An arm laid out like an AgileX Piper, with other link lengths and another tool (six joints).
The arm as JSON. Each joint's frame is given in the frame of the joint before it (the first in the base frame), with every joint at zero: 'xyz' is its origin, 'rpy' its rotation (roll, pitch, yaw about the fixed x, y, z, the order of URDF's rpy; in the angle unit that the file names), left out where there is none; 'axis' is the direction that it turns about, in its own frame. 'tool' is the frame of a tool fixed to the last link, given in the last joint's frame.
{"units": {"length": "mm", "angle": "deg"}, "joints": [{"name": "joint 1", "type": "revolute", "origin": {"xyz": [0.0, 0.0, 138.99]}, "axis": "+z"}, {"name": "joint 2", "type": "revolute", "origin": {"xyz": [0.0, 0.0, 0.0], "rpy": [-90.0, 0.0, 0.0]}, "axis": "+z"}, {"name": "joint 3", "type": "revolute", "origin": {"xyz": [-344.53, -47.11, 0.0]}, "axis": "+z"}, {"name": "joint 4", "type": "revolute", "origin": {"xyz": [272.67, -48.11, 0.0], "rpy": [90.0, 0.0, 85.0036]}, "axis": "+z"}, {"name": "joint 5", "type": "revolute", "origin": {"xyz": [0.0, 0.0, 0.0], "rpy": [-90.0, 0.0, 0.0]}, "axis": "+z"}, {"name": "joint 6", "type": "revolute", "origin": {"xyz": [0.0, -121.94, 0.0], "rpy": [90.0, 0.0, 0.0]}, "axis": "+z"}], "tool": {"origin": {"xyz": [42.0, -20.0, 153.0], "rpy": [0.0, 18.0, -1.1]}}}
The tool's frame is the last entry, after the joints.
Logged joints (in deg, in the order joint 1, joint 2, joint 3, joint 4, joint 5, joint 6), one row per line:
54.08, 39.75, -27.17, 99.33, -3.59, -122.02
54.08, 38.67, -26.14, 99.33, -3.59, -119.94
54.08, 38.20, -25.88, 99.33, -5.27, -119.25
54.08, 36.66, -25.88, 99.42, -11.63, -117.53
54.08, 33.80, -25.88, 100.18, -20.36, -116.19
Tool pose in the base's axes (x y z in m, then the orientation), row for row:
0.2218, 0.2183, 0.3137, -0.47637, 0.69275, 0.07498, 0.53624
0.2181, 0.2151, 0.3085, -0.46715, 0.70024, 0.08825, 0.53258
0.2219, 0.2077, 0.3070, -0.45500, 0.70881, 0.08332, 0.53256
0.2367, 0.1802, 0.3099, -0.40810, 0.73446, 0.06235, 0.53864
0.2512, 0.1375, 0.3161, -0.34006, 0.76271, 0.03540, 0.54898
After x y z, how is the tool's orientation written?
As a quaternion, x y z w.
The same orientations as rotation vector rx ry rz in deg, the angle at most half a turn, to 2 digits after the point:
-64.98, 94.50, 10.23
-63.83, 95.67, 12.06
-62.17, 96.84, 11.38
-55.61, 100.09, 8.50
-46.14, 103.48, 4.80

